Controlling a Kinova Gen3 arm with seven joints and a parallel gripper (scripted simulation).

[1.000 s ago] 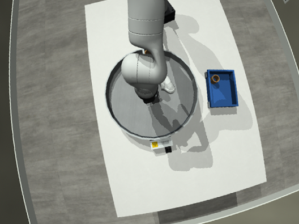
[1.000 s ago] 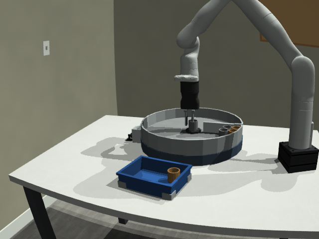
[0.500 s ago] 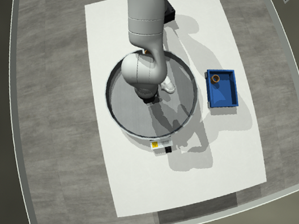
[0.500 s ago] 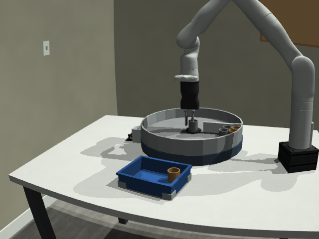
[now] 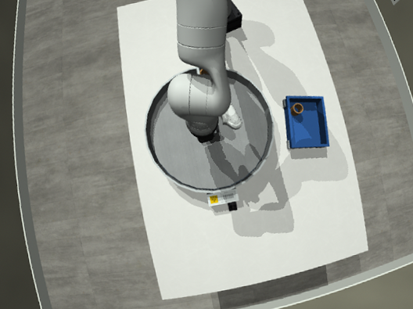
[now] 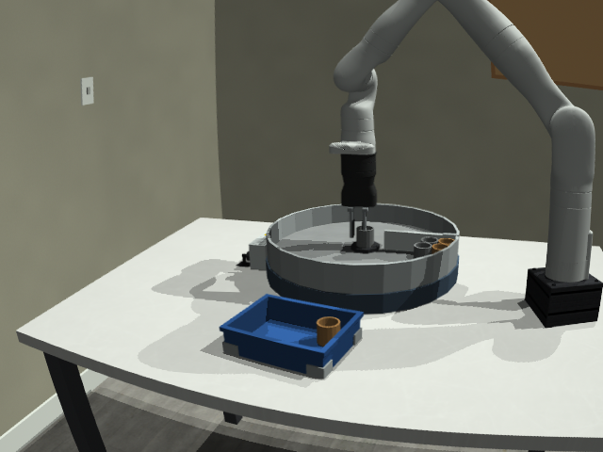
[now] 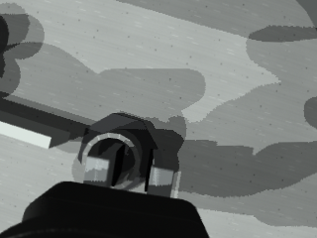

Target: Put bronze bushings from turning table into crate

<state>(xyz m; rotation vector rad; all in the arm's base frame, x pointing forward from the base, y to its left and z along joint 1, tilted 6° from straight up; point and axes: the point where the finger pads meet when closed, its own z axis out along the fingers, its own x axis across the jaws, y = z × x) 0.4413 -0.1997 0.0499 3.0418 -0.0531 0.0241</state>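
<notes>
Now: hand 20 mm past the round turning table and 40 mm above it. Also, from my hand: blue crate 80 mm ahead, 350 mm to the left, 70 mm below.
</notes>
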